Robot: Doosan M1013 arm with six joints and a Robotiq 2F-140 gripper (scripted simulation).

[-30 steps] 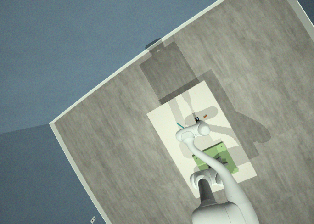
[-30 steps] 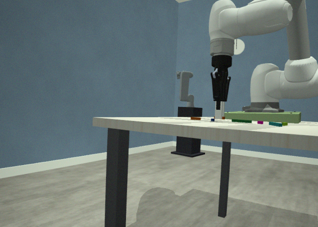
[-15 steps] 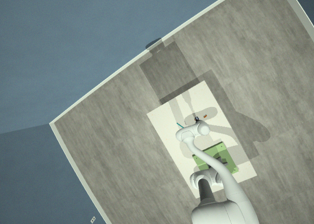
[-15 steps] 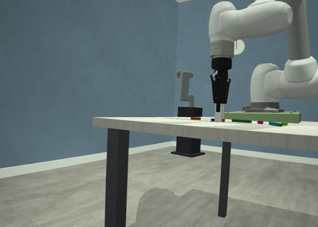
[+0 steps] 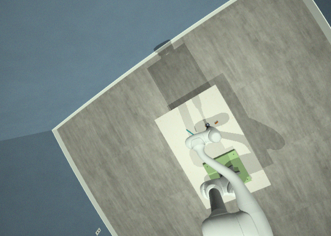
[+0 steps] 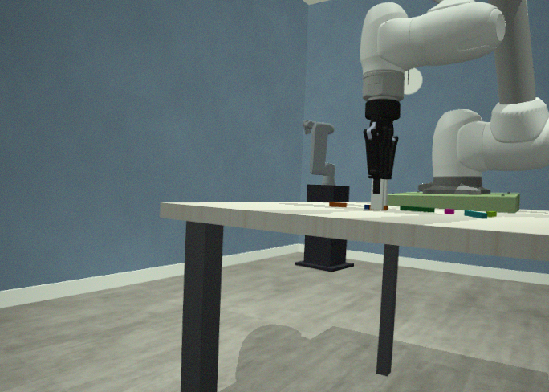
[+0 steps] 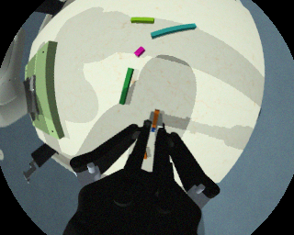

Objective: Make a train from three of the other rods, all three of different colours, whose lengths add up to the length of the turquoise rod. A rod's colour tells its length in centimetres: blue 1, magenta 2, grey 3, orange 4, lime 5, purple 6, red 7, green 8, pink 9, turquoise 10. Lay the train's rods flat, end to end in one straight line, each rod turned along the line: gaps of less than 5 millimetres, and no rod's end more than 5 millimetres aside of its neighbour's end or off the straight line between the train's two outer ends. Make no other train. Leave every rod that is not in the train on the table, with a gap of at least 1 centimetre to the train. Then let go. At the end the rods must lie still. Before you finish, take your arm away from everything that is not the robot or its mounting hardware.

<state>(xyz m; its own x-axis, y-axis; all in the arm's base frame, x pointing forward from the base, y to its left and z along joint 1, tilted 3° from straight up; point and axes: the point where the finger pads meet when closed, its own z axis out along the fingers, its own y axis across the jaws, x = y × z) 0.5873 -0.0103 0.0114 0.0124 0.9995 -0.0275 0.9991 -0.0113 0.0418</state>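
Now: hand 3 cm to the left of the small blue rod and 3 cm above it. From my hand the other things lie so: green rod (7 cm behind, 6 cm to the left, 3 cm below); then magenta rod (14 cm to the left, 6 cm behind, 3 cm below); then turquoise rod (20 cm to the left, 3 cm below).
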